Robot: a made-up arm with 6 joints.
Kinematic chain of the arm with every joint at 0, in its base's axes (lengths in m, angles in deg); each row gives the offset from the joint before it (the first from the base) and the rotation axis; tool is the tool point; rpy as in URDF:
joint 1: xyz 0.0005 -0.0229 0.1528 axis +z
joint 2: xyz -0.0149 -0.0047 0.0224 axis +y
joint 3: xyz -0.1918 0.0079 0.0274 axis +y
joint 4: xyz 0.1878 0.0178 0.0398 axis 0.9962 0 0.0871
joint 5: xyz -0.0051 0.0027 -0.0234 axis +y
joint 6: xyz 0.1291 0.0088 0.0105 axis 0.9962 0 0.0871
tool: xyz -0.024 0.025 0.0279 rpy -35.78 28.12 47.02
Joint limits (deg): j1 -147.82..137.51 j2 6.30..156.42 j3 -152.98..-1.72 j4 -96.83..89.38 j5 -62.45..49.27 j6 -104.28..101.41
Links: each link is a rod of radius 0.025 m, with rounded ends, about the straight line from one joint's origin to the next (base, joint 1, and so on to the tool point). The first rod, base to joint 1, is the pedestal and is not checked.
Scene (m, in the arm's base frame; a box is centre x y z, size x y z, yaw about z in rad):
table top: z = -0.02
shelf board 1: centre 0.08 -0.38 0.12 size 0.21 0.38 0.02 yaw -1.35
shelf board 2: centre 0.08 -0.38 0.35 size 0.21 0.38 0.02 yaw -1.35
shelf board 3: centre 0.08 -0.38 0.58 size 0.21 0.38 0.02 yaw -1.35
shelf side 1: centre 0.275 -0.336 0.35 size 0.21 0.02 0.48 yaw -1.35
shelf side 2: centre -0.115 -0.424 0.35 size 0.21 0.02 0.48 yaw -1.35
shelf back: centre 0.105 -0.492 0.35 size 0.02 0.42 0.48 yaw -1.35
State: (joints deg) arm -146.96 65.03 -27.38 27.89 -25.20 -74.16
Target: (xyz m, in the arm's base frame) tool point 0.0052 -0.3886 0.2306
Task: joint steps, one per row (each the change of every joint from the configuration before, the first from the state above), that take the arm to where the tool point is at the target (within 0.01 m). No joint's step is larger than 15 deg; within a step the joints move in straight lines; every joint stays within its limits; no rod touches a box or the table.
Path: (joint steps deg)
1: 10.41 0.07 1.63 0.76 -0.77 -0.01
2: 10.42 0.07 1.63 0.76 -0.78 -0.02
3: 10.41 0.07 1.64 0.76 -0.77 -0.01
4: 4.27 12.17 -13.67 0.32 1.26 0.35
5: 4.28 12.17 -13.66 0.33 1.27 0.36
6: 4.27 12.17 -13.66 0.32 1.26 0.36
7: 4.27 12.17 -13.66 0.32 1.27 0.35

